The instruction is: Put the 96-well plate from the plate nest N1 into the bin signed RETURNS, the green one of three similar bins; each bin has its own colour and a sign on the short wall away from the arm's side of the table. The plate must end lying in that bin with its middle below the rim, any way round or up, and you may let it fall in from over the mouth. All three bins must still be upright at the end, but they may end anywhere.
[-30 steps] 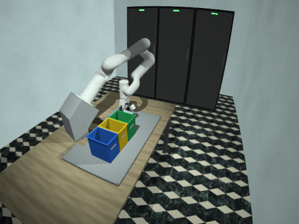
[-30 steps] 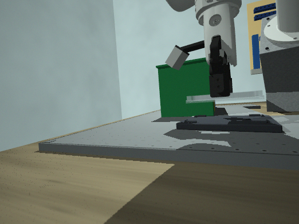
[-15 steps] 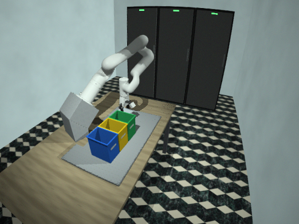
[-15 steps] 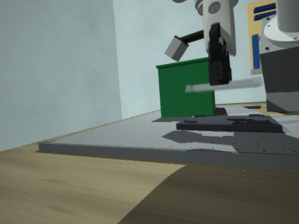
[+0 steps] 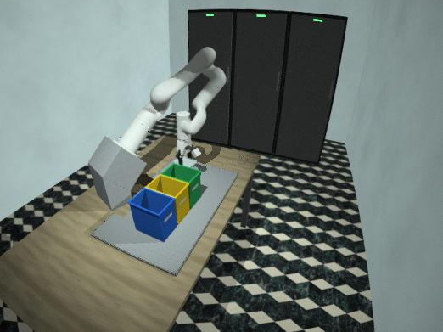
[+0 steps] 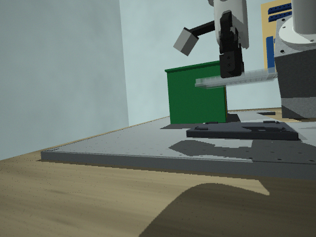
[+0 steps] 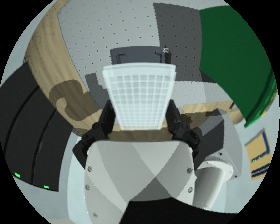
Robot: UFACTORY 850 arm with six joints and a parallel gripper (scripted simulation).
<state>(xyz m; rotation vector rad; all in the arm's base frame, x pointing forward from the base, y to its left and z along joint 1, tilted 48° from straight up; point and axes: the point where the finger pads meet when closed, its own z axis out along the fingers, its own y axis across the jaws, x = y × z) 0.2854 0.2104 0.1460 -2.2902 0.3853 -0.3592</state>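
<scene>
Right now the dark plate nest is 110 mm below my hand. The rest, counted from my hand: clear 96-well plate (10 mm below); green bin (100 mm ahead, 230 mm to the right, 20 mm below); yellow bin (90 mm ahead, 360 mm to the right, 20 mm below).
</scene>
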